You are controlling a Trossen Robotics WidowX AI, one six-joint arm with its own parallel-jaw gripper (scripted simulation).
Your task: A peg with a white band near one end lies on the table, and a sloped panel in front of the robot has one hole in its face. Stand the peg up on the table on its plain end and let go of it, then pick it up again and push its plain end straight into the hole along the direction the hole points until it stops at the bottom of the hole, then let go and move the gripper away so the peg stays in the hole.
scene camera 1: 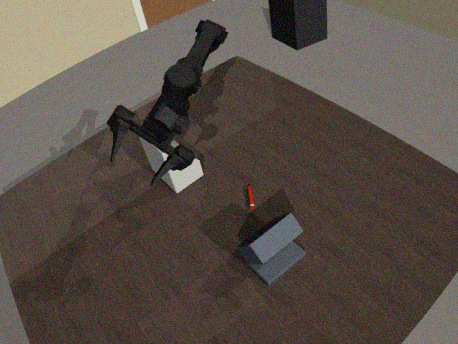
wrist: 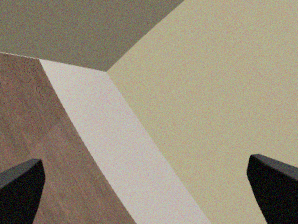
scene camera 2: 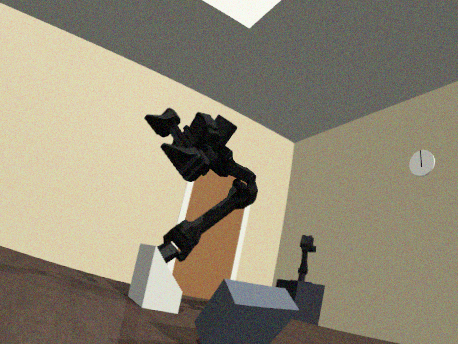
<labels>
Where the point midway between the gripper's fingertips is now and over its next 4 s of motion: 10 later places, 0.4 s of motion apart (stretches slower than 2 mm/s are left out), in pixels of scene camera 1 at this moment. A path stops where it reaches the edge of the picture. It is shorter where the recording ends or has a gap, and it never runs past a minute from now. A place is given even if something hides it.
My gripper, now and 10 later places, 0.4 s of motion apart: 131,173; 178,199; 214,206; 236,200; 247,190; 250,192; 250,196; 251,200; 252,204; 251,205; 251,204
</labels>
